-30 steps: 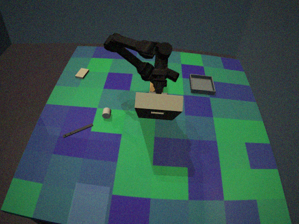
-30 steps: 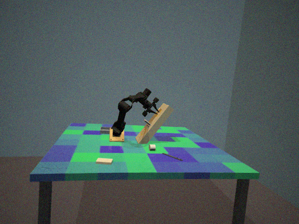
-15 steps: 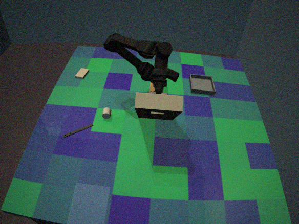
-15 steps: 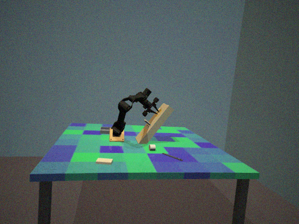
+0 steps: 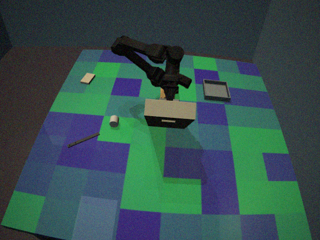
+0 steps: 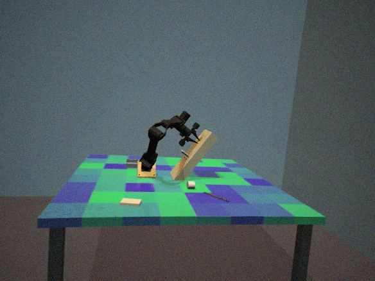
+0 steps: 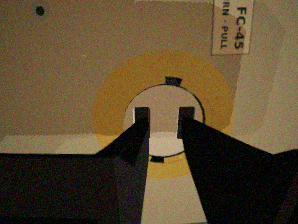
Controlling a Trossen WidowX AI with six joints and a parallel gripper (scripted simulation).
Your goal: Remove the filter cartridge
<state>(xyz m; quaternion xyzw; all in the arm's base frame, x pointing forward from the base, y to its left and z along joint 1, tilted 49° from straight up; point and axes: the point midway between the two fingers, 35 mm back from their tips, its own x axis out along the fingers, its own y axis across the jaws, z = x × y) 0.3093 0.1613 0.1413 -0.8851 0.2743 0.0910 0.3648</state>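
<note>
My gripper tip is now 10 mm short of the beige round filter cartridge and 10 mm above it. Round my gripper tip: flat beige block 500 mm to the right, 440 mm behind, 240 mm below; then beige service panel 80 mm below, 30 mm behind; then dark-walled tray 400 mm behind, 280 mm to the left, 240 mm below.
</note>
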